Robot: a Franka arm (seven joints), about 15 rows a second.
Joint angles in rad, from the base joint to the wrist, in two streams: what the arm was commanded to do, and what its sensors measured. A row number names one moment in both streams.
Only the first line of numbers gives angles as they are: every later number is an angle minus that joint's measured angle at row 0.
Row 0, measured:
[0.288 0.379 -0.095 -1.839 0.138 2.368 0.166]
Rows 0 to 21, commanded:
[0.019 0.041 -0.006 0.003 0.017 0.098 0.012]
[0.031 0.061 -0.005 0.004 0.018 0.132 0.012]
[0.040 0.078 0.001 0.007 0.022 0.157 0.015]
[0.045 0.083 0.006 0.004 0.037 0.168 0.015]
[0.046 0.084 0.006 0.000 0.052 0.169 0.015]
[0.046 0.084 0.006 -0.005 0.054 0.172 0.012]
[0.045 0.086 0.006 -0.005 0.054 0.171 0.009]
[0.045 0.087 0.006 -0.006 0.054 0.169 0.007]
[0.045 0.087 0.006 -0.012 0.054 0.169 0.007]
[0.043 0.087 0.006 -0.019 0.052 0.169 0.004]
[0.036 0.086 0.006 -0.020 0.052 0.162 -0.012]
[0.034 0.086 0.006 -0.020 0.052 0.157 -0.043]
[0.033 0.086 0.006 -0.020 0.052 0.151 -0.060]
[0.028 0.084 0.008 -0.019 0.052 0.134 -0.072]
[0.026 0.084 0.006 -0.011 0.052 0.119 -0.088]
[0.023 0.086 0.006 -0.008 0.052 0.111 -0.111]
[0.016 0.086 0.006 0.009 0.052 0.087 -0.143]
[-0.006 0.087 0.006 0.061 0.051 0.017 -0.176]
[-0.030 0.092 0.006 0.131 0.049 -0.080 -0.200]
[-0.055 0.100 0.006 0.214 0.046 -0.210 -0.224]
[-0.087 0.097 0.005 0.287 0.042 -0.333 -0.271]
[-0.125 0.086 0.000 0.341 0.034 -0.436 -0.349]
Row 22, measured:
[-0.045 0.088 -0.010 0.196 0.035 -0.228 -0.233]
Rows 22 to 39, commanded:
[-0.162 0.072 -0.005 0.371 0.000 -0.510 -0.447]
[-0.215 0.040 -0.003 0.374 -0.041 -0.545 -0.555]
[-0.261 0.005 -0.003 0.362 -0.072 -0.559 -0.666]
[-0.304 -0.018 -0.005 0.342 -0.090 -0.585 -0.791]
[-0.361 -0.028 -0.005 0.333 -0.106 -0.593 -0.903]
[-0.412 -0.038 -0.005 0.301 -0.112 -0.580 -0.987]
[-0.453 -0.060 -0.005 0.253 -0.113 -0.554 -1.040]
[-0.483 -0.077 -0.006 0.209 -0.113 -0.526 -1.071]
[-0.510 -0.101 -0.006 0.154 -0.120 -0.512 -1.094]
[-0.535 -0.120 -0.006 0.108 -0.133 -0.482 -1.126]
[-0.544 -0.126 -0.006 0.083 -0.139 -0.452 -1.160]
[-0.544 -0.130 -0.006 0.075 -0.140 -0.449 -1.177]
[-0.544 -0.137 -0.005 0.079 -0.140 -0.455 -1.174]
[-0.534 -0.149 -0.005 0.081 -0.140 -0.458 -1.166]
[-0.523 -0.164 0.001 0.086 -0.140 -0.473 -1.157]
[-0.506 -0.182 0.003 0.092 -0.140 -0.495 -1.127]
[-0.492 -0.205 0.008 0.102 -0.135 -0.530 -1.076]
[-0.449 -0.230 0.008 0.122 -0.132 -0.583 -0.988]
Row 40, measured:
[-0.507 -0.148 0.003 0.134 -0.120 -0.507 -1.105]
